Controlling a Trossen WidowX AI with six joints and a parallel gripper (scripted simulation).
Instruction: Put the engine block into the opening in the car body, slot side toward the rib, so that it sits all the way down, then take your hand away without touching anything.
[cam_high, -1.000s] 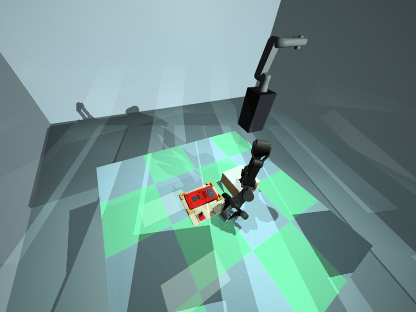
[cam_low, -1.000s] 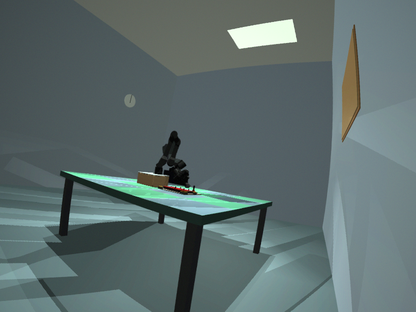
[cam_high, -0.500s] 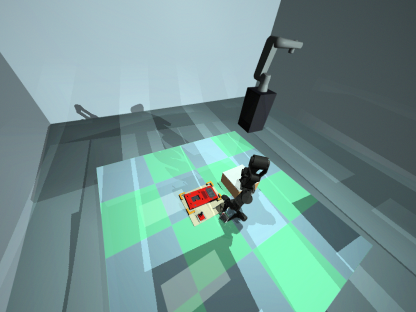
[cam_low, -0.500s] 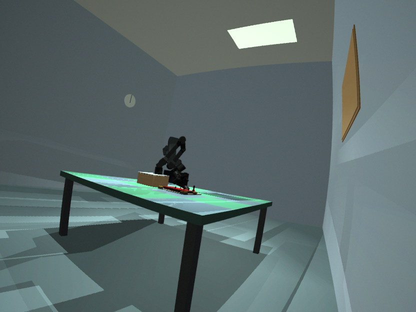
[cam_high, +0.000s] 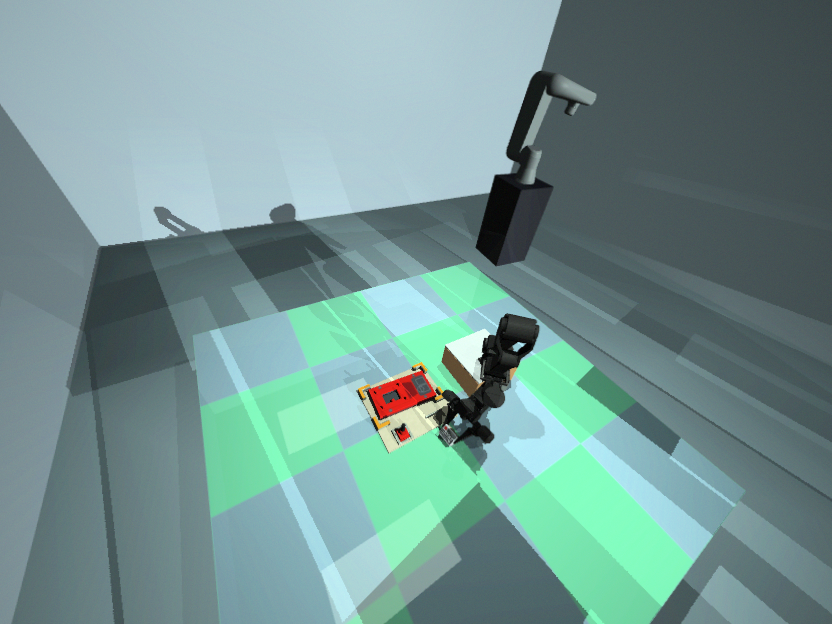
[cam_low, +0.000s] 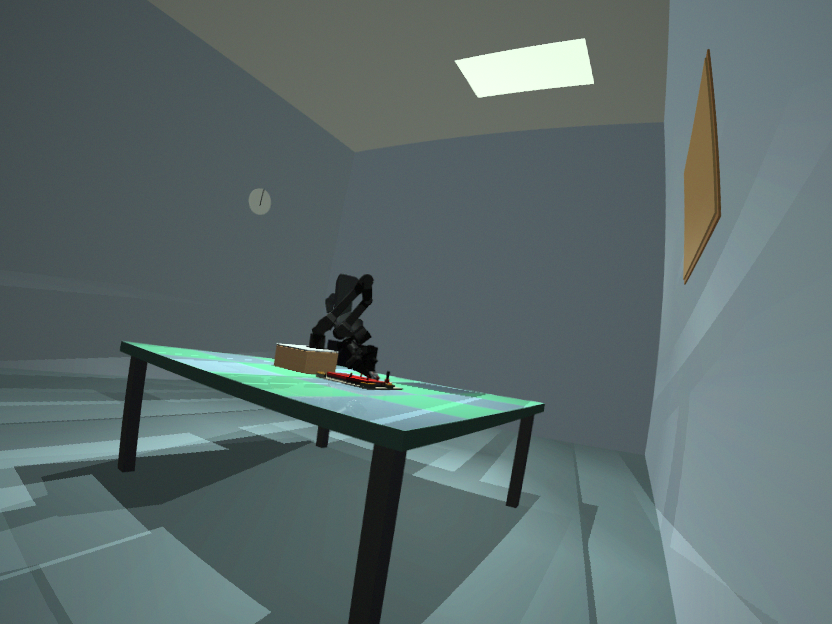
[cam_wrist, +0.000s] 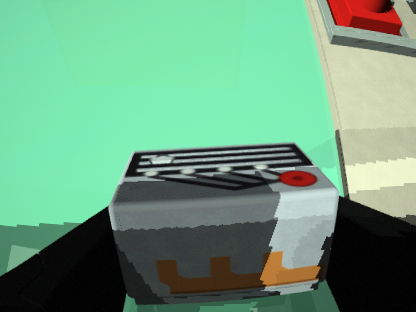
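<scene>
Right now the engine block is right at my gripper tip. Also, from my gripper tip: beige board: 170 mm to the right, 70 mm ahead, 10 mm below.
</scene>
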